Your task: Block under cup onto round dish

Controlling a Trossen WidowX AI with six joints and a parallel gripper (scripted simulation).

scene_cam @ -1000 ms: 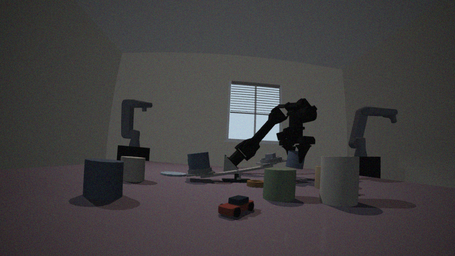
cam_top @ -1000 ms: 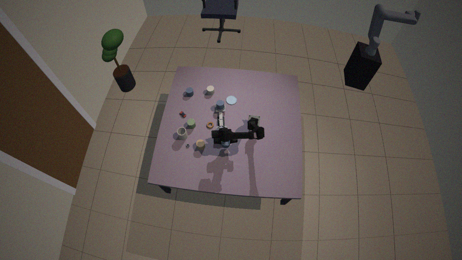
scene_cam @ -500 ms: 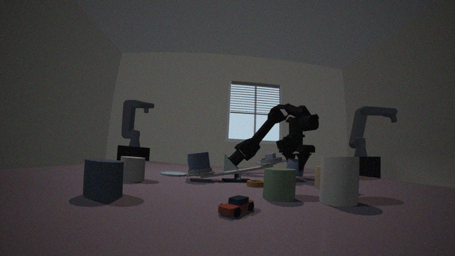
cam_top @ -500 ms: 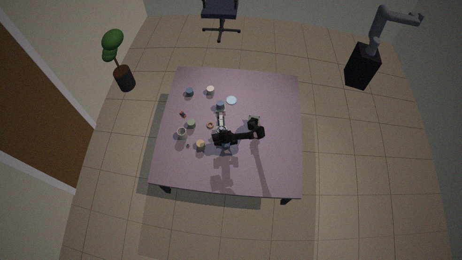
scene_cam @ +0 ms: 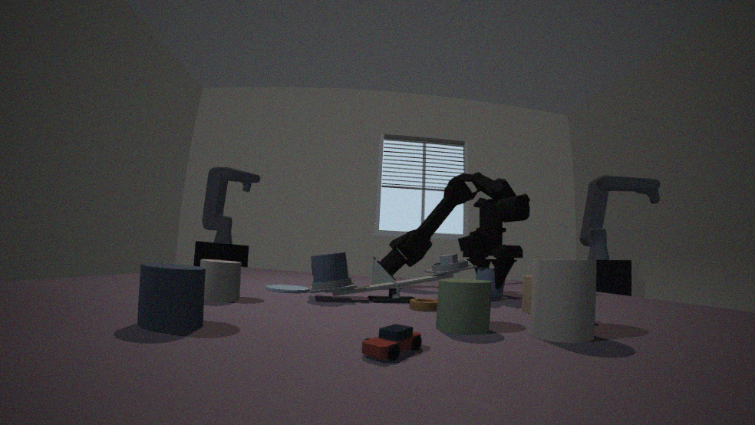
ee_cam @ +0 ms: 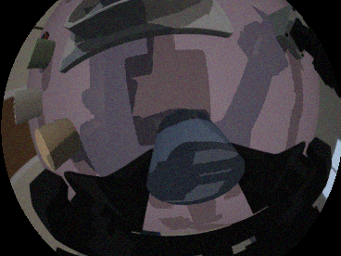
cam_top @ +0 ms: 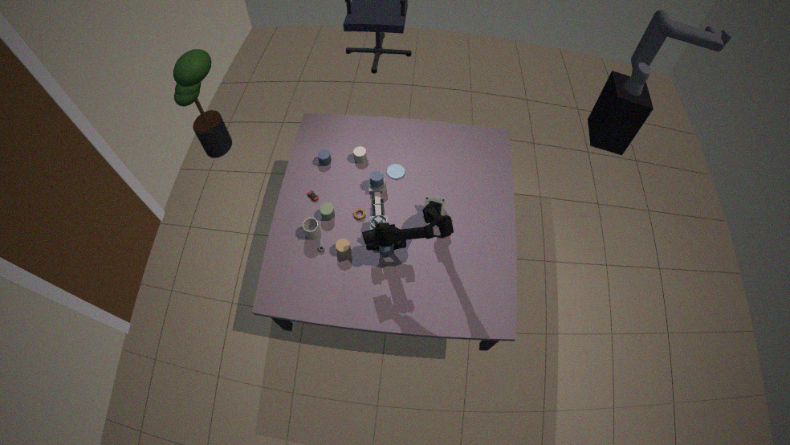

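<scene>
Right now my gripper tip is 48 cm to the left of the round pale-blue dish, 6 cm short of it and 2 cm above it. Also, from my gripper tip: pale cup 39 cm ahead, 2 cm above, 1 cm to the right; then green cylinder 33 cm ahead, 13 cm to the right, 1 cm above; then orange cylinder 22 cm ahead, 3 cm to the left, 1 cm above.
</scene>
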